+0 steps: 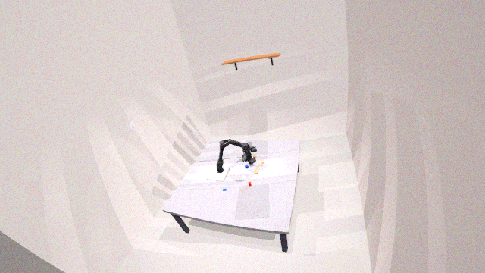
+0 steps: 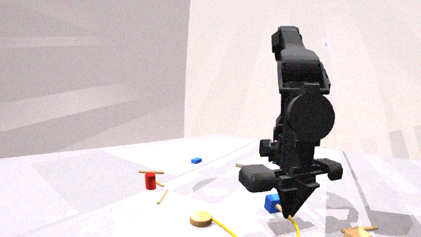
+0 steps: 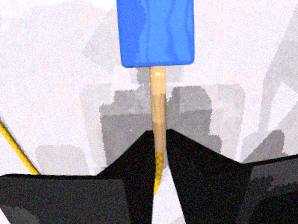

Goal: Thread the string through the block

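Now: gripper tip 1 cm short of the yellow string and 1 cm to the right of it. From my gripper tip the other things lie so: round wooden button (9 cm ahead, 13 cm to the right, 1 cm below); light wooden piece (2 cm ahead, 13 cm to the left); thin wooden stick (1 cm behind, 1 cm to the right).
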